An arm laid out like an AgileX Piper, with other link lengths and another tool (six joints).
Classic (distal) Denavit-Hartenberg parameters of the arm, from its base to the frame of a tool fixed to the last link. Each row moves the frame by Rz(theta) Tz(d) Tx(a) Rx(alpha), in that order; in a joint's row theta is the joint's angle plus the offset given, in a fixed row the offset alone. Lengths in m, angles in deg.
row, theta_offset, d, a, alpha
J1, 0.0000, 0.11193, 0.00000, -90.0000
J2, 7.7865, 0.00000, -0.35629, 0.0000
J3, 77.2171, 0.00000, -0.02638, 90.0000
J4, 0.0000, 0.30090, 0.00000, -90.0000
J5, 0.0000, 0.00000, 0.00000, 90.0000
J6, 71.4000, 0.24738, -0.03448, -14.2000
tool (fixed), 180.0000, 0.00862, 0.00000, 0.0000
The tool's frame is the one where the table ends.
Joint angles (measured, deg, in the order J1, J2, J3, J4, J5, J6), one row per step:
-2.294, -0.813, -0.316, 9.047, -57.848, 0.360
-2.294, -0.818, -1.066, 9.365, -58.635, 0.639
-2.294, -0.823, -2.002, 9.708, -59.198, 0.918
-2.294, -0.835, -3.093, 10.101, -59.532, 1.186
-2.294, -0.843, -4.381, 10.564, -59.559, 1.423
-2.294, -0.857, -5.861, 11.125, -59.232, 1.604
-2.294, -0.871, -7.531, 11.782, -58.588, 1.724
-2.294, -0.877, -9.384, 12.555, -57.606, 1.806
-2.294, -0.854, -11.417, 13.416, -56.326, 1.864
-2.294, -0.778, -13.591, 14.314, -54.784, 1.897
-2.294, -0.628, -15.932, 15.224, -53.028, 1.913
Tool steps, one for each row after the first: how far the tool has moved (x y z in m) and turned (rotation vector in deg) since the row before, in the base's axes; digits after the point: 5 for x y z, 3 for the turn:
-0.00693, -0.00124, 0.00604, 0.386, -1.587, 0.160
-0.00706, -0.00126, 0.00673, 0.403, -1.553, 0.204
-0.00709, -0.00137, 0.00719, 0.440, -1.490, 0.245
-0.00698, -0.00153, 0.00780, 0.488, -1.380, 0.290
-0.00675, -0.00175, 0.00831, 0.552, -1.225, 0.335
-0.00668, -0.00194, 0.00886, 0.609, -1.098, 0.379
-0.00646, -0.00216, 0.00931, 0.686, -0.942, 0.469
-0.00630, -0.00223, 0.00983, 0.731, -0.804, 0.572
-0.00594, -0.00209, 0.01022, 0.721, -0.637, 0.664
-0.00584, -0.00182, 0.01085, 0.680, -0.524, 0.752

